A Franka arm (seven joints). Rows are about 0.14 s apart.
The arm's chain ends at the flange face. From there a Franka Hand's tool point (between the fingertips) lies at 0.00 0.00 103.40 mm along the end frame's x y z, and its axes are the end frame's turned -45 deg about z.
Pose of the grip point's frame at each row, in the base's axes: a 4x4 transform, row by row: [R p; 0 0 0 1], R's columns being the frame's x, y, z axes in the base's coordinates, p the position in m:
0.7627, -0.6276, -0.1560, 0.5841; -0.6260, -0.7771, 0.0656, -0.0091; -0.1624, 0.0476, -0.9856, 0.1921; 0, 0, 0, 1
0.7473, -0.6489, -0.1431, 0.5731; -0.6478, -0.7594, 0.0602, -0.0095; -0.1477, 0.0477, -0.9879, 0.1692; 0, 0, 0, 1
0.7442, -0.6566, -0.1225, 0.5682; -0.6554, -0.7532, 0.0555, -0.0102; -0.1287, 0.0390, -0.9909, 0.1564; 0, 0, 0, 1
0.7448, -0.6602, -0.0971, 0.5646; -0.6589, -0.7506, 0.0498, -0.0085; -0.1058, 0.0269, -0.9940, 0.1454; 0, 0, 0, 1
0.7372, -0.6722, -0.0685, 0.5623; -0.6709, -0.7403, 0.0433, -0.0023; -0.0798, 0.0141, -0.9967, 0.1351; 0, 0, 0, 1
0.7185, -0.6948, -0.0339, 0.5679; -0.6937, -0.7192, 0.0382, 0.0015; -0.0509, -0.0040, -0.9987, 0.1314; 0, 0, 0, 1
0.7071, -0.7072, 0.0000, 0.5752; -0.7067, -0.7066, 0.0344, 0.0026; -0.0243, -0.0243, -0.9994, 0.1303; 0, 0, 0, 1
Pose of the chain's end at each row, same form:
0.0955, -0.9831, -0.1560, 0.6002; -0.9921, -0.1068, 0.0656, -0.0159; -0.0812, 0.1485, -0.9856, 0.2940; 0, 0, 0, 1
0.0696, -0.9873, -0.1431, 0.5879; -0.9950, -0.0789, 0.0602, -0.0157; -0.0707, 0.1382, -0.9879, 0.2713; 0, 0, 0, 1
0.0619, -0.9905, -0.1225, 0.5809; -0.9960, -0.0692, 0.0555, -0.0159; -0.0634, 0.1186, -0.9909, 0.2589; 0, 0, 0, 1
0.0598, -0.9935, -0.0971, 0.5746; -0.9967, -0.0648, 0.0498, -0.0136; -0.0558, 0.0938, -0.9940, 0.2482; 0, 0, 0, 1
0.0460, -0.9966, -0.0685, 0.5694; -0.9979, -0.0491, 0.0433, -0.0068; -0.0465, 0.0664, -0.9967, 0.2382; 0, 0, 0, 1
0.0168, -0.9994, -0.0339, 0.5714; -0.9991, -0.0180, 0.0382, -0.0024; -0.0388, 0.0332, -0.9987, 0.2347; 0, 0, 0, 1
-0.0001, -1.0001, 0.0000, 0.5752; -0.9994, 0.0001, 0.0344, -0.0010; -0.0344, 0.0000, -0.9994, 0.2336; 0, 0, 0, 1

